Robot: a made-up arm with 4 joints.
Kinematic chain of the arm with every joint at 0, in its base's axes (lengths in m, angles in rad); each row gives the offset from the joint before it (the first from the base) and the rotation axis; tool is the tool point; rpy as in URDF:
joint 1: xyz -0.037 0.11 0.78 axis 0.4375 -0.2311 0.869
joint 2: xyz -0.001 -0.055 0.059 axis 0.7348 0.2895 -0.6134
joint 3: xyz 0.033 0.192 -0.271 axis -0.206 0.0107 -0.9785
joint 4: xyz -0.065 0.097 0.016 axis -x
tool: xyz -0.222 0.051 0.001 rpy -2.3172 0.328 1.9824
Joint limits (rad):
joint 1: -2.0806..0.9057
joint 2: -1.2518..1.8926
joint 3: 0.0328..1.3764
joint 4: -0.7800..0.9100
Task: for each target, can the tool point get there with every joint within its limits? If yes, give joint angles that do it. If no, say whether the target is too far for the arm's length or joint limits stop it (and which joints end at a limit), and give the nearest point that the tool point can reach.
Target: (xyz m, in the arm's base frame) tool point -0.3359 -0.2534 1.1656
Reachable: no: joint limits stop it (at a limit: joint 1, joint 2, joint 3, joint 4) | nearest point 0.0125 -0.4264 1.0264 | short by 0.413 m
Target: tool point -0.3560 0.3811 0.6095
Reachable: yes | joints 0.4239 0.0429 0.1507 0.3186
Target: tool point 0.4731 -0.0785 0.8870
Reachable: yes | joints -1.3710 1.5269 0.6471 -0.4798
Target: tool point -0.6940 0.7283 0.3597
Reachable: no: too far | nearest point -0.3483 0.4654 0.5607 | short by 0.479 m
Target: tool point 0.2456 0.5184 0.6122
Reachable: yes | joints -0.5260 0.5090 0.8159 0.1184
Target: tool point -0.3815 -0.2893 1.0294
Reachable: no: joint limits stop it (at a limit: joint 1, joint 2, joint 3, joint 4) | nearest point 0.0125 -0.4264 1.0264 | short by 0.417 m
